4 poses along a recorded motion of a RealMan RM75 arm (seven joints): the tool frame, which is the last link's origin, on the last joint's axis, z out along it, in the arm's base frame.
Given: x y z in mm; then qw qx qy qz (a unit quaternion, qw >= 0).
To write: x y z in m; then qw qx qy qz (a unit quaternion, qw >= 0). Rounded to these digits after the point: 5 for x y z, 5 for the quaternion.
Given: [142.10 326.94 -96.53 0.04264 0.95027 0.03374 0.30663]
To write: [0.14210 0.32694 -0.09653 0.04264 0.95027 0.03374 0.30663]
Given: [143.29 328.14 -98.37 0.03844 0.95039 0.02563 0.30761]
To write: [0.14329 0.32814 -0.09837 0.03844 0.95039 0.02563 0.30761]
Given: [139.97 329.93 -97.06 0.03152 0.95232 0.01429 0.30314]
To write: [0.13997 0.32993 -0.09706 0.03152 0.95232 0.01429 0.30314]
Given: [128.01 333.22 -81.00 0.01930 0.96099 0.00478 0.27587]
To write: [0.12801 0.33322 -0.08100 0.01930 0.96099 0.00478 0.27587]
